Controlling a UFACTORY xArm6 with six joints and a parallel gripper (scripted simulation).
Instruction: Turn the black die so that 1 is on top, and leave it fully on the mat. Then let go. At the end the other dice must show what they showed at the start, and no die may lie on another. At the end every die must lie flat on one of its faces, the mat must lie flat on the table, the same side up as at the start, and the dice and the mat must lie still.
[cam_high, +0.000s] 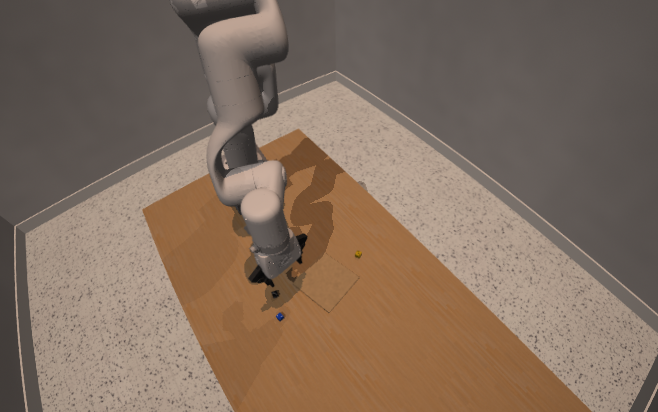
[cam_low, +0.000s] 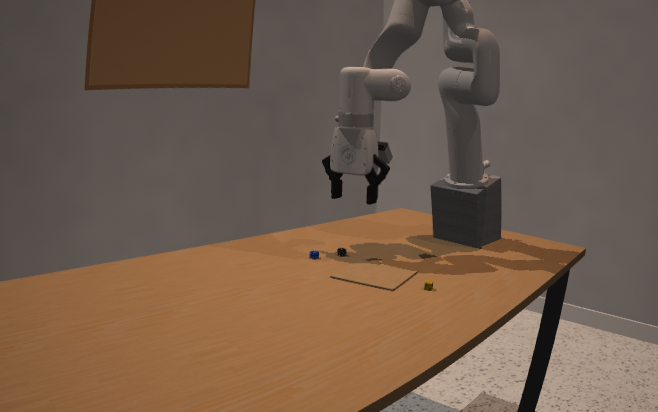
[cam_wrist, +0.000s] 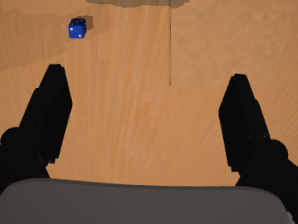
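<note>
Now: hand 1 cm past the black die, 4 cm to the left of it and 14 cm above it. Round my hand: yellow die (23 cm to the left, 14 cm below); tan mat (2 cm ahead, 11 cm to the left, 15 cm below); blue die (6 cm ahead, 6 cm to the right, 14 cm below).
</note>
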